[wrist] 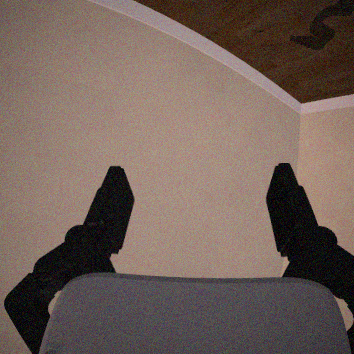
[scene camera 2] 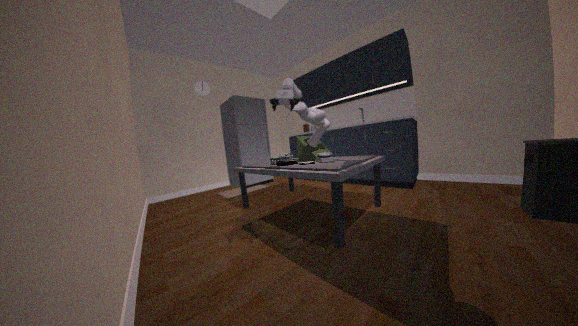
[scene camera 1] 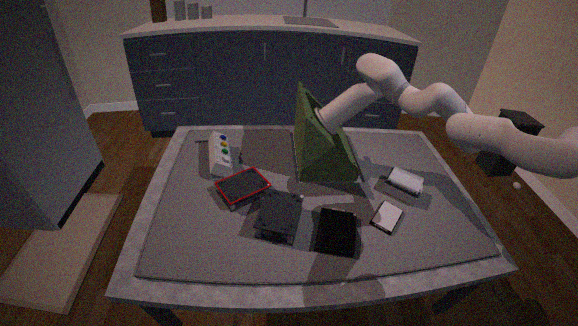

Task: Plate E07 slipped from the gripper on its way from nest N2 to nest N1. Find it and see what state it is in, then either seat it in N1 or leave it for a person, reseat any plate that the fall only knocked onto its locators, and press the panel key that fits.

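Frame: origin at the arm's base, x right, y back, z down, level; millimetres.
Seen in the pictures: gripper, fingertip midpoint: [wrist: 198,181] [scene camera 2: 282,109]; arm's base at its link origin: [scene camera 2: 312,143] [scene camera 1: 324,121].
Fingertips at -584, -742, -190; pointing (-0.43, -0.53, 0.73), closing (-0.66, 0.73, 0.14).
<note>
Offsets run from my fingertips to a thing's top centre, as dx, dy, dz. "spot": to the spot under its first point. Level surfaces: height alone.
My gripper [scene camera 2: 284,107] [wrist: 198,181] is open and empty, high above the table, its fingers wide apart against the wall in the wrist view. In scene camera 1, a dark rectangular tray with a red rim @(+857, +493, +317) [scene camera 1: 251,194] is at the table's left middle. A dark grey block-like fixture @(+714, +378, +294) [scene camera 1: 279,214] stands right of it, then a flat black rectangular piece @(spot: +534, +339, +342) [scene camera 1: 336,232]. The white key panel @(+987, +650, +279) [scene camera 1: 220,160] at the back left has blue, yellow and green keys and a pale one. No labels can be read, so I cannot tell which piece is plate E07, N1 or N2.
A green wedge-shaped mount [scene camera 1: 325,155] carries the arm at the table's @(dz +375) [scene camera 1: 200,296] back middle. A small white-topped plate @(+343, +428, +348) [scene camera 1: 387,216] and a white rounded object @(spot: +253, +569, +308) [scene camera 1: 405,181] are on the right. Counters stand behind; a tall grey cabinet [scene camera 1: 35,125] is at the left.
</note>
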